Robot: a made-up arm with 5 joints. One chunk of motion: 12 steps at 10 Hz.
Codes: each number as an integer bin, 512 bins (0 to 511) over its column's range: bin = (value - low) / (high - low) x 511, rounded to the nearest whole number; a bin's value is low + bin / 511 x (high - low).
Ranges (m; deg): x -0.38..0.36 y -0.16..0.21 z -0.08..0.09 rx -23..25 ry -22..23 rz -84..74
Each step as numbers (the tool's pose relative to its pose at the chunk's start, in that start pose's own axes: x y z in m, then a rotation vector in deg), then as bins.
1 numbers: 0.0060 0.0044 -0.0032 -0.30 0.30 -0.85
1 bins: 267 227 231 242 253 269
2 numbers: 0.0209 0.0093 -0.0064 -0.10 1.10 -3.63
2 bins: 277 234 221 244 262 260
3 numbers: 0.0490 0.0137 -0.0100 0.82 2.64 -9.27
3 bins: 296 240 210 254 280 242
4 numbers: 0.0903 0.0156 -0.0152 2.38 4.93 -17.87
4 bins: 325 243 195 270 306 214
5 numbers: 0.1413 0.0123 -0.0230 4.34 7.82 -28.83
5 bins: 360 238 171 291 339 178
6 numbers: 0.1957 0.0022 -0.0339 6.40 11.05 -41.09
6 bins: 398 224 139 313 375 139
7 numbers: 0.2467 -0.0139 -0.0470 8.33 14.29 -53.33
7 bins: 433 202 99 334 412 99
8 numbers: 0.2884 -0.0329 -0.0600 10.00 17.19 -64.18
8 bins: 462 176 60 351 445 64
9 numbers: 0.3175 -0.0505 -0.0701 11.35 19.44 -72.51
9 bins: 482 151 30 366 471 37
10 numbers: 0.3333 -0.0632 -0.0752 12.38 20.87 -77.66
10 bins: 493 134 14 377 487 21
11 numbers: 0.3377 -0.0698 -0.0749 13.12 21.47 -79.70
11 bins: 496 125 15 385 494 14
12 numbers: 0.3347 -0.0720 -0.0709 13.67 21.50 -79.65
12 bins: 494 122 27 390 494 14
